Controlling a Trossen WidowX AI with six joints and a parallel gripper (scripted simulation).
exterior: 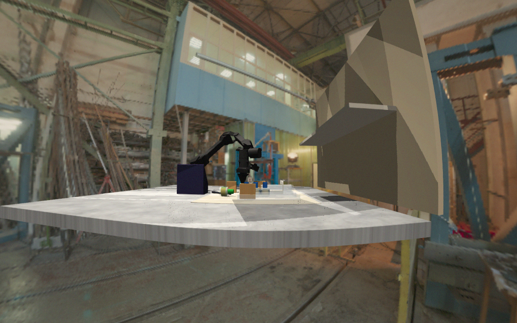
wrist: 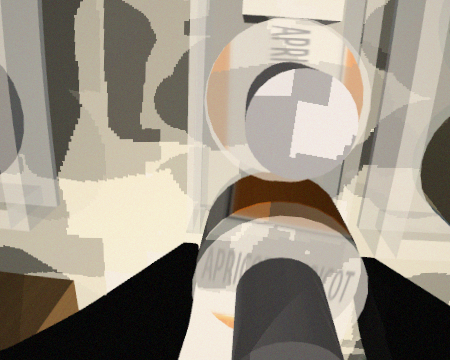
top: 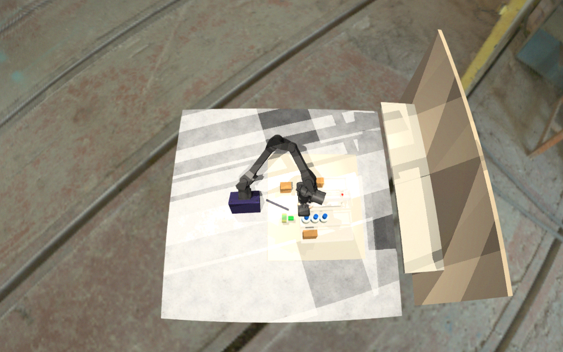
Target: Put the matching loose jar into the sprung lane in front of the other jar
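The dark rod lies 130 mm behind my gripper tip, 20 mm to the left of it and 50 mm below it. From my gripper tip the other things lie so: orange-brown block 80 mm behind, 110 mm to the left, 20 mm below; then lane 170 mm ahead, 20 mm to the left, 30 mm below.
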